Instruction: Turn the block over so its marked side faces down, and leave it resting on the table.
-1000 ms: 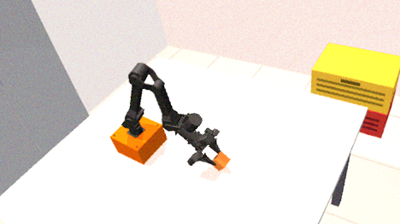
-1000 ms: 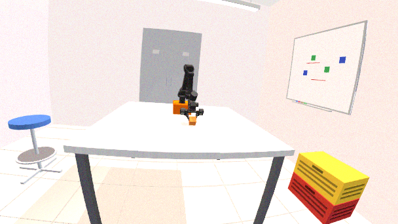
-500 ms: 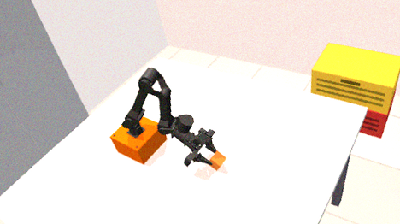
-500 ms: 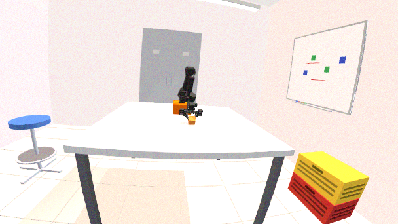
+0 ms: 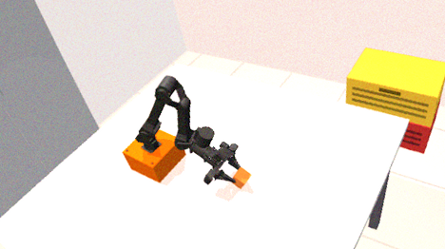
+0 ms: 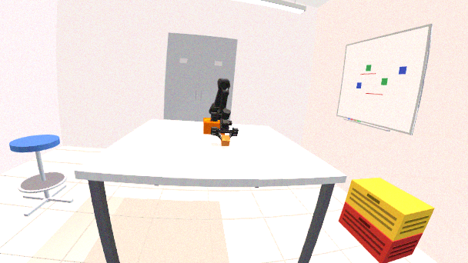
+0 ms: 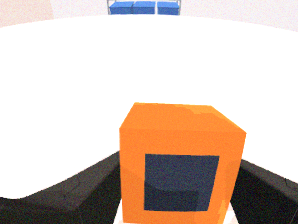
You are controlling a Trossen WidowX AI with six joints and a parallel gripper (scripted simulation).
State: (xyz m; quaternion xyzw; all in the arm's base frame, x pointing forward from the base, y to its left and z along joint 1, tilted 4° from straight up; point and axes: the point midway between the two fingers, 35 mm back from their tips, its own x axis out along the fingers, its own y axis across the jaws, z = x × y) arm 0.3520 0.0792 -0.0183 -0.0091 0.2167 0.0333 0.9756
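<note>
My gripper tip is 10 mm past the orange block.
</note>
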